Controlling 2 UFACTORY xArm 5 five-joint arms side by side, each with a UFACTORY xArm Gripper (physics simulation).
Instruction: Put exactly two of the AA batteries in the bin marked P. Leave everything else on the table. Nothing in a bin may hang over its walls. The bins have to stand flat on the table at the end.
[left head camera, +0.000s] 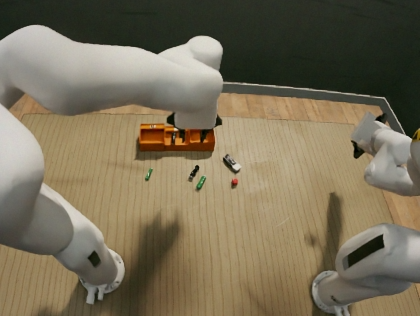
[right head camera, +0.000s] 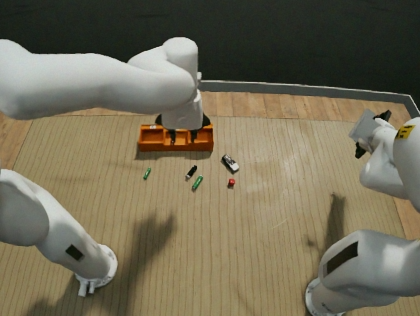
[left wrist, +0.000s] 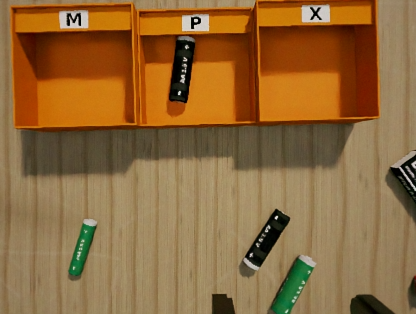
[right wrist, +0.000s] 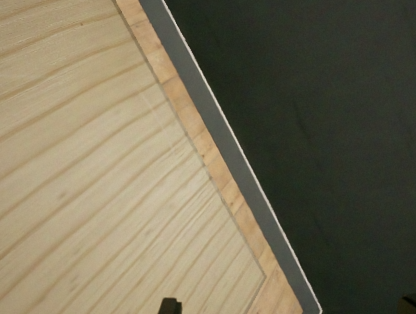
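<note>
A black AA battery lies inside bin P, the middle one of three joined orange bins. Another black battery lies on the table in front of the bins, beside a green battery. A smaller, thinner green battery lies farther left. My left gripper is open and empty, pointing down, and overlaps the bins in both head views. My right gripper is open and empty at the right.
Bin M is left of P and bin X right of it. A black and white object lies right of the batteries, near a small red cube. The left arm reaches across the upper left.
</note>
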